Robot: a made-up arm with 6 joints.
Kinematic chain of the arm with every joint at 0, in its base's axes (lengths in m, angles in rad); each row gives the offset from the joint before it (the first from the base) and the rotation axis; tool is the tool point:
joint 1: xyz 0 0 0.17 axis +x
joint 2: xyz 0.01 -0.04 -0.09 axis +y
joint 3: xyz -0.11 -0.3 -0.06 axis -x
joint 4: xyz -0.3 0 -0.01 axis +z
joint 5: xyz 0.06 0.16 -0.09 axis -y
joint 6: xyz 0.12 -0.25 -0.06 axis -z
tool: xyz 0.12 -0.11 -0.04
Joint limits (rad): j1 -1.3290..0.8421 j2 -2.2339..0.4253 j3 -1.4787..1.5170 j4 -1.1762..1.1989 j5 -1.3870..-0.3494 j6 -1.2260..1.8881
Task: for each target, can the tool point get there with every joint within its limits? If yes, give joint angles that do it. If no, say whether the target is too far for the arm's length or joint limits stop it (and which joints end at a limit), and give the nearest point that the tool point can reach.
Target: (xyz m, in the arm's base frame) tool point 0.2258 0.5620 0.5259
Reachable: no: joint limits stop it (at a limit: joint 1, joint 2, joint 4) | nearest point 0.2422 0.2300 0.0455 | short by 0.584 m
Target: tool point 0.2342 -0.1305 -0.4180
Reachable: yes | joints -0.0314 -1.1781 -0.8658 -0.7918 -1.0867 -0.9602
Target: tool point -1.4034 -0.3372 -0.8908
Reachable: no: too far | nearest point -0.6408 -0.2121 -0.4550 | short by 0.887 m
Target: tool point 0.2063 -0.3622 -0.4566
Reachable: yes | joints 0.5802 -1.3407 1.1675 0.5530 -0.6744 -0.8274
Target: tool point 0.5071 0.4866 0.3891
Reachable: no: joint limits stop it (at a limit: joint 1, joint 2, joint 3) | nearest point 0.4391 0.2326 0.0229 | short by 0.451 m
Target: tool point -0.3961 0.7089 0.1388
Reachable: no: joint limits stop it (at a limit: joint 1, joint 3, joint 4) | nearest point -0.3437 0.3977 -0.1208 | short by 0.409 m
